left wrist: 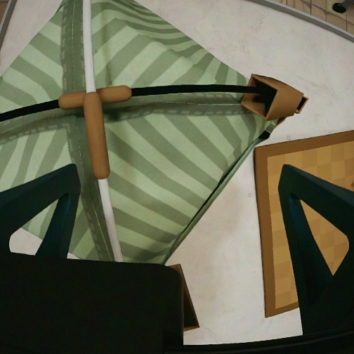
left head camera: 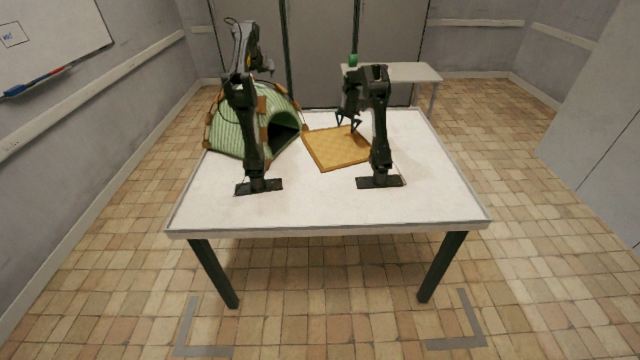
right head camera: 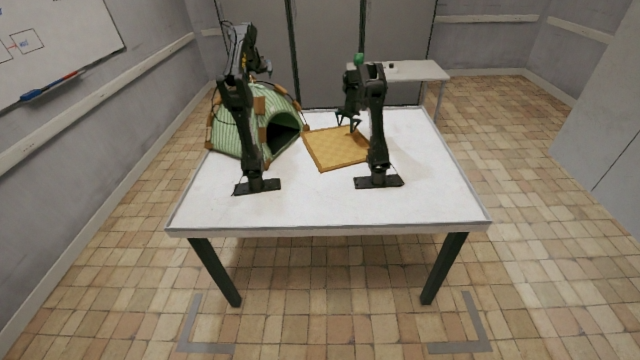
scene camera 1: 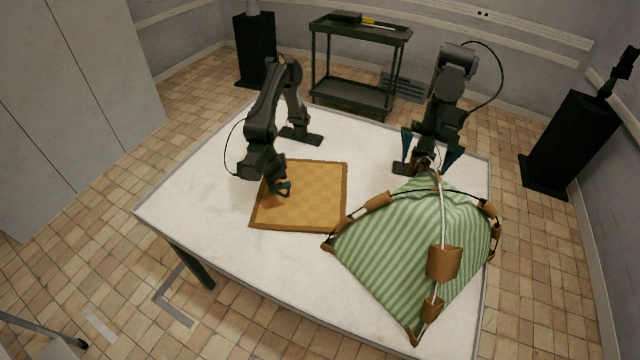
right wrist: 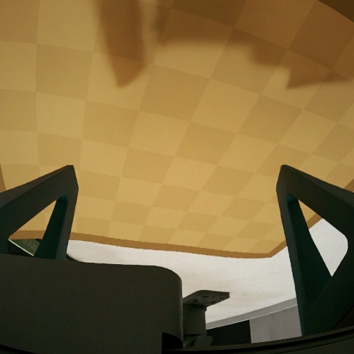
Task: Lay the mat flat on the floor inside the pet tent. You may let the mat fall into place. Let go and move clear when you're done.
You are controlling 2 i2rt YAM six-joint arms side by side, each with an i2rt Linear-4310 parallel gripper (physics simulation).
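Observation:
The orange checkered mat (left head camera: 332, 150) (right head camera: 332, 150) (scene camera 1: 315, 200) (left wrist: 274, 200) (right wrist: 175, 125) lies flat on the table outside the pet tent, beside its opening. The green striped pet tent (left head camera: 226, 125) (right head camera: 226, 125) (scene camera 1: 390, 240) (left wrist: 150, 150) stands upright; its dark opening faces the mat in the head views. Its inner floor is hidden in shadow. My left gripper (scene camera 1: 429, 161) (left wrist: 179, 175) is open and empty above the tent. My right gripper (left head camera: 346, 128) (right head camera: 346, 127) (scene camera 1: 282, 192) (right wrist: 176, 176) is open and empty, a little above the mat near one edge.
The white table (left head camera: 320, 207) (right head camera: 320, 207) (scene camera 1: 200, 205) has a raised grey rim. Brown sleeves and curved poles stick out from the tent. A side table (left head camera: 420, 72) (right head camera: 425, 70) stands behind, and a dark cart (scene camera 1: 357, 95) stands beyond the arms in the scene view.

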